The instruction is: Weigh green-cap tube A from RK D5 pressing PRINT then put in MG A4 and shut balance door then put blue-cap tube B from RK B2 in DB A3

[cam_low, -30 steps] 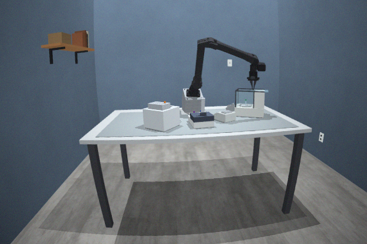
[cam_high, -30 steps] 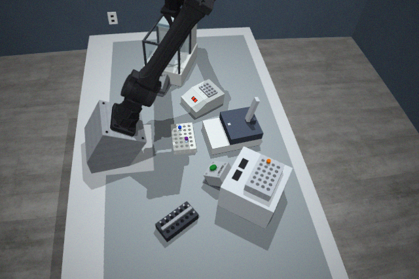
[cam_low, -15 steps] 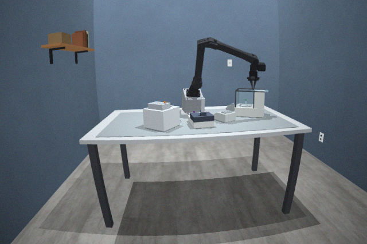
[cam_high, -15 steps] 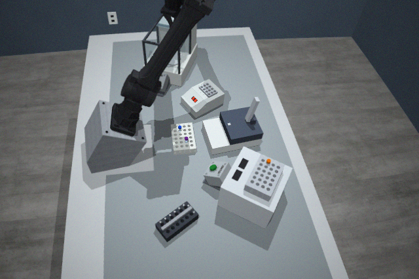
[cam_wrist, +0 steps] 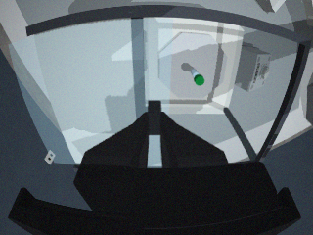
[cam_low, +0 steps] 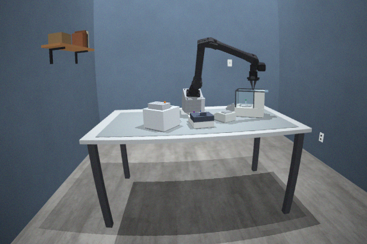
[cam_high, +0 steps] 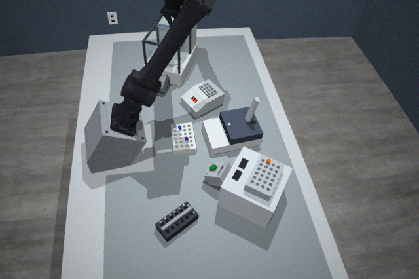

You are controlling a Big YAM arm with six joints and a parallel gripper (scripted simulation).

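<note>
Right now the balance door is 10 mm ahead of my hand, 30 mm to the left of it and 10 mm below it. Also, from my hand: white tube rack: 30 mm ahead, 470 mm to the right, 210 mm below; dry block DB: 120 mm ahead, 270 mm to the right, 190 mm below; tube B: 20 mm ahead, 440 mm to the right, 190 mm below.
</note>
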